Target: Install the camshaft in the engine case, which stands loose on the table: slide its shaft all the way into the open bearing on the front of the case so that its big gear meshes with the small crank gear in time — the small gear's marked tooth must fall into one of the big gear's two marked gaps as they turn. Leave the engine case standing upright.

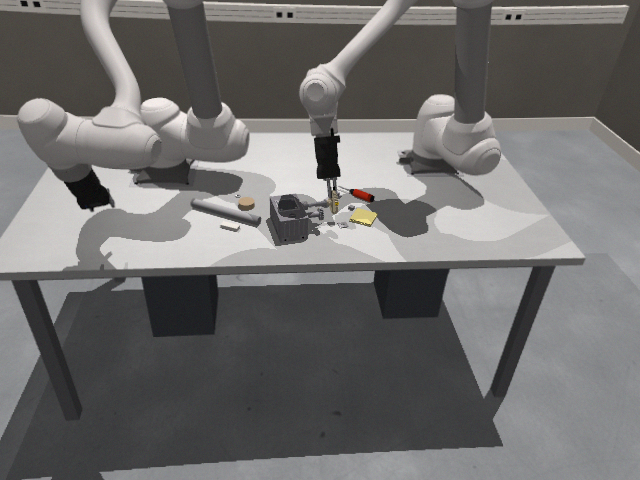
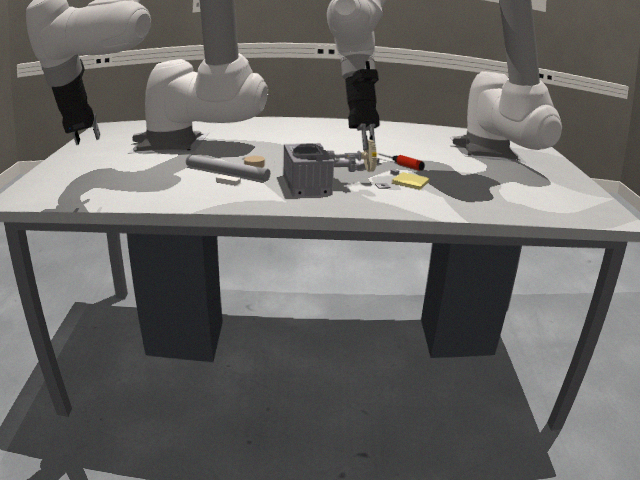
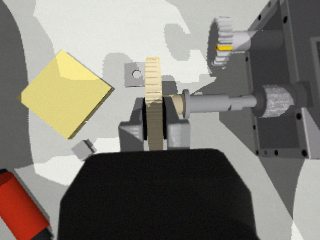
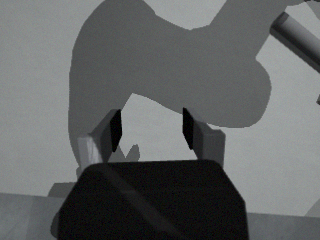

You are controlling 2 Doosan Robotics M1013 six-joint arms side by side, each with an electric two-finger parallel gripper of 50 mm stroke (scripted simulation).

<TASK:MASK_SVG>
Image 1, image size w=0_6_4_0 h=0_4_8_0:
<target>left gripper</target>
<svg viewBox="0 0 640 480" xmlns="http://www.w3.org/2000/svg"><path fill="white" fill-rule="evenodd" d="M337 143L315 145L315 155L318 164L316 170L317 179L327 181L328 198L332 198L330 180L333 180L333 190L336 191L338 196L336 180L337 177L341 176L338 165Z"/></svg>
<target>right gripper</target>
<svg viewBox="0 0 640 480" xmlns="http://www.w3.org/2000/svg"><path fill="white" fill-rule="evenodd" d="M65 184L77 198L77 204L83 210L89 209L91 212L94 212L95 207L105 206L109 203L112 208L115 208L115 201L110 195L109 188L101 185L95 172L92 181L83 187L72 188Z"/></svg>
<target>engine case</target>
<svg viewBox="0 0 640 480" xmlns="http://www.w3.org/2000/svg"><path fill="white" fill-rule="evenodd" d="M323 208L318 207L316 212L306 213L305 210L308 210L307 201L300 202L297 193L271 196L270 218L280 243L308 239L309 218L318 217L319 220L323 220Z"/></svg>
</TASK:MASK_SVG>
